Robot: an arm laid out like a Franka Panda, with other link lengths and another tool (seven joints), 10 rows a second.
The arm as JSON. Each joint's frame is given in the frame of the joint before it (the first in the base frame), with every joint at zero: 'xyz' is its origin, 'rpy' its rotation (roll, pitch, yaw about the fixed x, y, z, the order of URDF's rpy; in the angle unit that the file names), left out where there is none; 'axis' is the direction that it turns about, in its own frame. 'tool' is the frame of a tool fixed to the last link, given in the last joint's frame.
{
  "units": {
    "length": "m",
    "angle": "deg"
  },
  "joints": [
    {
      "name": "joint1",
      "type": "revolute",
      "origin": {
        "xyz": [
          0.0,
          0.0,
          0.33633
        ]
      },
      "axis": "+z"
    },
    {
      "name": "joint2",
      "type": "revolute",
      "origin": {
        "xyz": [
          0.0,
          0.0,
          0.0
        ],
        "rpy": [
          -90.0,
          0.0,
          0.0
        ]
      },
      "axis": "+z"
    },
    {
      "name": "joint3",
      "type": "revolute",
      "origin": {
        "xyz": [
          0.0,
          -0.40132,
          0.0
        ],
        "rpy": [
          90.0,
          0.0,
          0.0
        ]
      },
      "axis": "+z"
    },
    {
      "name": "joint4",
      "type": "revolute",
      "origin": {
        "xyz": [
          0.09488,
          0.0,
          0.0
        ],
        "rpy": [
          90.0,
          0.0,
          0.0
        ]
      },
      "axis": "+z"
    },
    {
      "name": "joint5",
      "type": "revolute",
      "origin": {
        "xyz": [
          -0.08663,
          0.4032,
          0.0
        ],
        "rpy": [
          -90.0,
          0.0,
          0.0
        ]
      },
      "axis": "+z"
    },
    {
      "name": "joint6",
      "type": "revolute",
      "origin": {
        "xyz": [
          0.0,
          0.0,
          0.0
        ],
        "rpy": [
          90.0,
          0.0,
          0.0
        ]
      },
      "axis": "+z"
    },
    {
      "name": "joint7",
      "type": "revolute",
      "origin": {
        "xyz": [
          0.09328,
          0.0,
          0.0
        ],
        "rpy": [
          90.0,
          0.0,
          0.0
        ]
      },
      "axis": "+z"
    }
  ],
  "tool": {
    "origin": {
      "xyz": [
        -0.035,
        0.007,
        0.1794
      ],
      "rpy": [
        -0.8,
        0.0,
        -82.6
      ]
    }
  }
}
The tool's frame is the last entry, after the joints.
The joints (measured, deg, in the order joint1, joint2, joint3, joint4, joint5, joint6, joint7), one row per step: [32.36 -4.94 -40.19 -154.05 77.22 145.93 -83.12]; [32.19 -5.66 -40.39 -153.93 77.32 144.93 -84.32]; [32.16 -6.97 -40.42 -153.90 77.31 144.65 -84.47]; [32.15 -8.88 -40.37 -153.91 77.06 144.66 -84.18]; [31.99 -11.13 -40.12 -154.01 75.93 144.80 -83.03]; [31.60 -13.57 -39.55 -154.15 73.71 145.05 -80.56]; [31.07 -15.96 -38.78 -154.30 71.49 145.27 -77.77]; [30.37 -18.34 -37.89 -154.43 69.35 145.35 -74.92]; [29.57 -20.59 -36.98 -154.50 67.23 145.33 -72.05]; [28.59 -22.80 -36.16 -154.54 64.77 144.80 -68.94]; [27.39 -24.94 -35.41 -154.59 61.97 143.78 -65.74]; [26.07 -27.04 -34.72 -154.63 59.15 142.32 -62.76]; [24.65 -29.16 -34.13 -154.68 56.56 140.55 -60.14]
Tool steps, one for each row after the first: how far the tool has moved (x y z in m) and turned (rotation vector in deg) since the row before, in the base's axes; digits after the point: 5 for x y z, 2 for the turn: [0.00171 0.00080 0.00461 0.84 -1.31 0.93]; [0.00181 0.00148 0.00770 0.87 -1.20 0.20]; [0.00196 0.00161 0.01103 0.99 -1.44 0.04]; [0.00081 0.00148 0.01263 0.91 -1.18 0.16]; [-0.00030 0.00144 0.01390 0.76 -0.61 0.17]; [-0.00087 0.00169 0.01398 0.77 -0.43 0.01]; [-0.00128 0.00143 0.01444 0.83 -0.45 -0.09]; [-0.00148 0.00070 0.01432 0.75 -0.41 -0.17]; [-0.00261 -0.00002 0.01430 0.88 -0.19 -0.03]; [-0.00413 -0.00096 0.01360 0.84 0.04 0.19]; [-0.00539 -0.00128 0.01309 0.82 0.08 0.45]; [-0.00663 -0.00194 0.01267 0.87 0.02 0.53]
